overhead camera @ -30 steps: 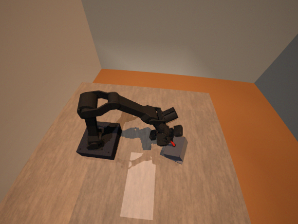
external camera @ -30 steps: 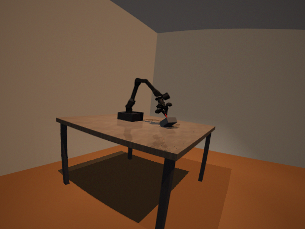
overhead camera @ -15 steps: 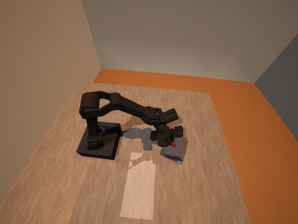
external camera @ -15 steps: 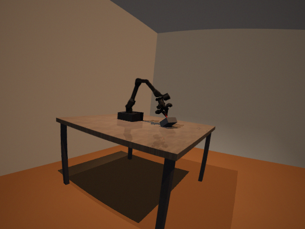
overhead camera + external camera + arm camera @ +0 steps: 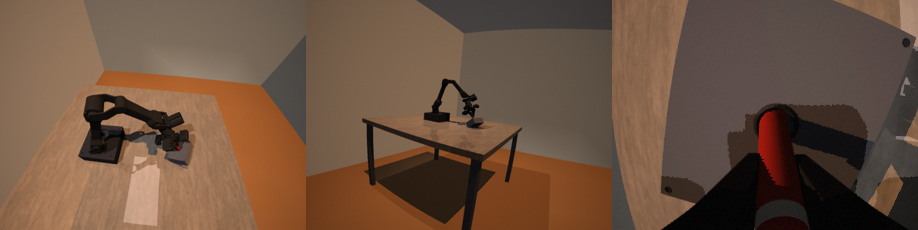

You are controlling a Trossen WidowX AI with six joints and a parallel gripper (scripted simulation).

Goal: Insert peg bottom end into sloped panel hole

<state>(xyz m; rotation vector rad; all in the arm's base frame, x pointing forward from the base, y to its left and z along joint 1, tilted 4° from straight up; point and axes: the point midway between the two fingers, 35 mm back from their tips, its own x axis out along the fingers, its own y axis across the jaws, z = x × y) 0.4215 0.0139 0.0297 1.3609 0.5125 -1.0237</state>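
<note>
Right now my gripper tip is 5 cm above the grey sloped panel, 3 cm short of it and 2 cm to the left of it. Round my gripper tip: round peg: 1 cm behind, 1 cm above.
</note>
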